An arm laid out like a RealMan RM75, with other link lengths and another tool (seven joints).
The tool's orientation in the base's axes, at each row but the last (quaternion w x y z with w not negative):
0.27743, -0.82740, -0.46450, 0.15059
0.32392, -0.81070, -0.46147, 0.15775
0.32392, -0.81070, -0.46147, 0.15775
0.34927, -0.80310, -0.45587, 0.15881
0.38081, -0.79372, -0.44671, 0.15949
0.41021, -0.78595, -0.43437, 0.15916
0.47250, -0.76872, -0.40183, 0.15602
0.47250, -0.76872, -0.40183, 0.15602
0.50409, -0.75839, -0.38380, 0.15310
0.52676, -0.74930, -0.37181, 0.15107
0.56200, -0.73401, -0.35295, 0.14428
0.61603, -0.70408, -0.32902, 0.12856
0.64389, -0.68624, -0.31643, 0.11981
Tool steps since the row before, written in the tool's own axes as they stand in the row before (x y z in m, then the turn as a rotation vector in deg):
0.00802, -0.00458, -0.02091, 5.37, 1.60, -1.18
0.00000, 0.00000, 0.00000, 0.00, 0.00, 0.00
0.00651, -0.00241, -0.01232, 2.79, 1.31, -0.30
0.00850, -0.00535, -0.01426, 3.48, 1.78, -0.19
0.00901, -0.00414, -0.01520, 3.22, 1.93, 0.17
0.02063, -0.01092, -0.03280, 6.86, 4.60, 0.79
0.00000, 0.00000, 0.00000, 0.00, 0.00, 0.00
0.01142, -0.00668, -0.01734, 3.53, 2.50, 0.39
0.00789, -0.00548, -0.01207, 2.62, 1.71, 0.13
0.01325, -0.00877, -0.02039, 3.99, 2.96, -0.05
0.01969, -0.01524, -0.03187, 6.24, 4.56, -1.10
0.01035, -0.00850, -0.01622, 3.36, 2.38, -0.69
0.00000, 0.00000, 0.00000, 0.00, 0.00, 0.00
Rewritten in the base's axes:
0.01166, 0.00206, 0.01955, 4.50, 3.54, 0.03
0.00000, 0.00000, 0.00000, 0.00, 0.00, 0.00
0.00869, 0.00174, 0.01102, 2.48, 1.78, -0.54
0.00939, 0.00305, 0.01438, 3.07, 2.25, -0.90
0.01154, 0.00175, 0.01390, 2.80, 2.15, -1.27
0.02566, 0.00329, 0.03084, 5.98, 4.66, -3.36
0.00000, 0.00000, 0.00000, 0.00, 0.00, 0.00
0.01478, -0.00014, 0.01604, 3.15, 2.36, -1.83
0.01032, -0.00092, 0.01142, 2.38, 1.68, -1.16
0.01809, -0.00284, 0.01824, 3.91, 2.33, -1.99
0.02793, -0.00784, 0.02818, 6.72, 2.91, -2.71
0.01469, -0.00606, 0.01379, 3.65, 1.49, -1.37
0.00000, 0.00000, 0.00000, 0.00, 0.00, 0.00

